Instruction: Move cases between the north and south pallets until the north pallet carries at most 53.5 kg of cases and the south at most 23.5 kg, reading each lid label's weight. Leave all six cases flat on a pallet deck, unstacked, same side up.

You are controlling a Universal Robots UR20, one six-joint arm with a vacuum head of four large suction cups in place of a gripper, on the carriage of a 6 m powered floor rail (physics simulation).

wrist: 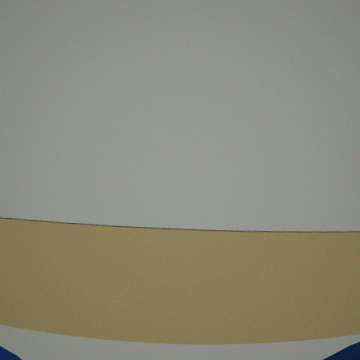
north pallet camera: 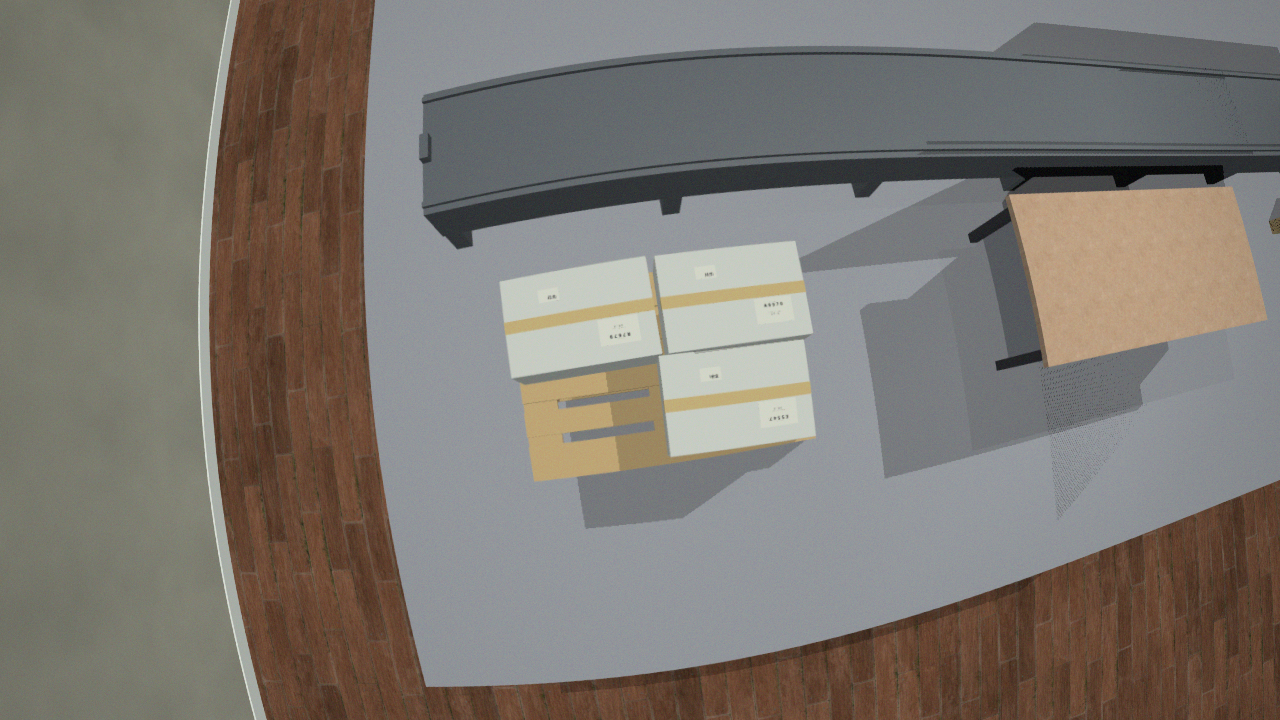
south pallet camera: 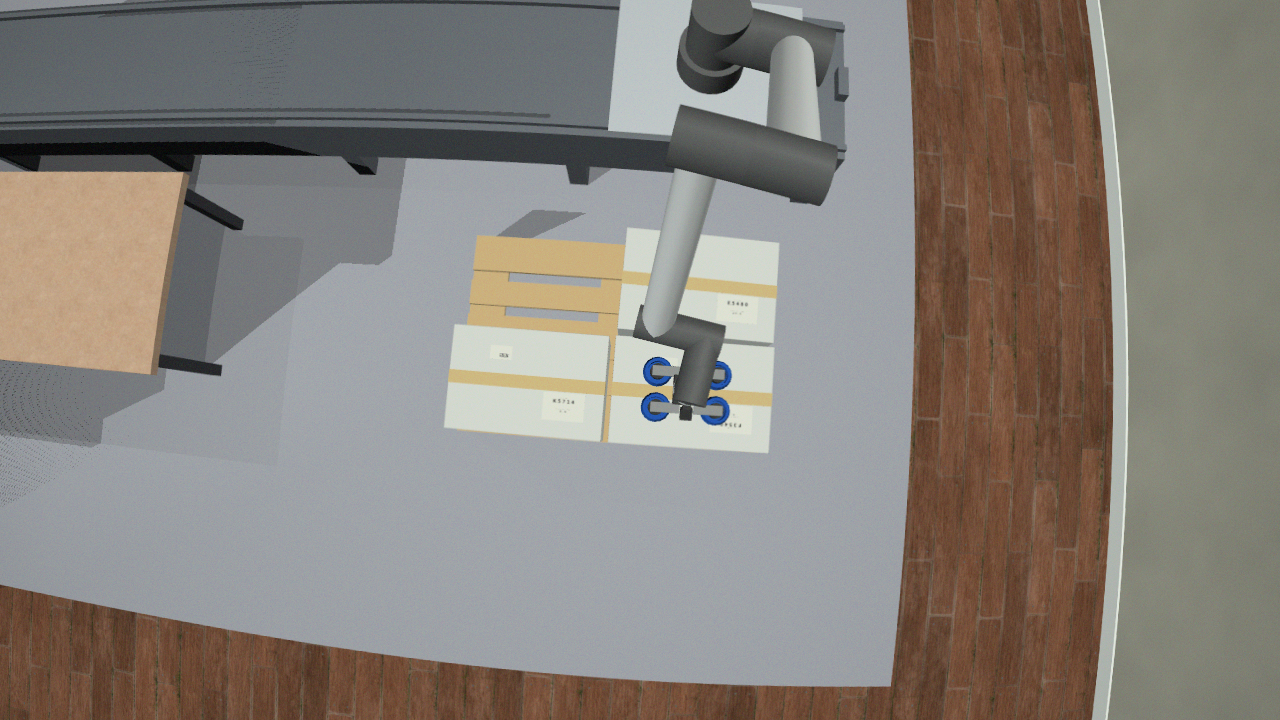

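Seen in the pictures: hand, its tool point: (wrist: 163, 252); arm's base, origin of its link: (south pallet camera: 709, 65).
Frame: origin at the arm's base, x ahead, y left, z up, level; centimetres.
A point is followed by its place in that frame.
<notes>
The north pallet (north pallet camera: 572, 461) {y -592.4, x 133.5, z -42.6 cm} bears three white taped cases: upper left (north pallet camera: 572, 344) {y -583.2, x 90.3, z -13.5 cm}, upper right (north pallet camera: 716, 322) {y -529.0, x 89.6, z -15.1 cm} and lower right (north pallet camera: 707, 429) {y -538.3, x 128.5, z -17.0 cm}. Its lower left deck is bare. The south pallet (south pallet camera: 546, 255) {y -58.1, x 66.8, z -42.6 cm} bears an upper right case (south pallet camera: 756, 259) {y 22.9, x 68.7, z -16.7 cm}, a lower left case (south pallet camera: 492, 407) {y -69.0, x 130.3, z -16.8 cm} and a lower right case (south pallet camera: 751, 367) {y 22.4, x 109.3, z -13.6 cm} (wrist: 180, 125) {y -0.8, x 124.8, z -13.5 cm}. Its upper left deck is bare. All six lie flat, labels up; weights are too small to read. My suction head (south pallet camera: 687, 391) {y -0.5, x 119.6, z -15.7 cm} is at the lower right case's lid, partly hiding its label. Lid and tape fill most of the wrist view; suction and exact contact cannot be seen.
The long grey rail bed (north pallet camera: 716, 116) (south pallet camera: 358, 71) runs behind both pallets. The pale carriage plate (south pallet camera: 644, 71) {y -23.7, x 5.0, z 0.1 cm} under the arm is at its south end. A tan table (north pallet camera: 1136, 268) {y -307.4, x 91.3, z -4.0 cm} (south pallet camera: 80, 268) {y -243.6, x 90.7, z -4.0 cm} stands between the pallets. My forearm passes over the upper right south case.
</notes>
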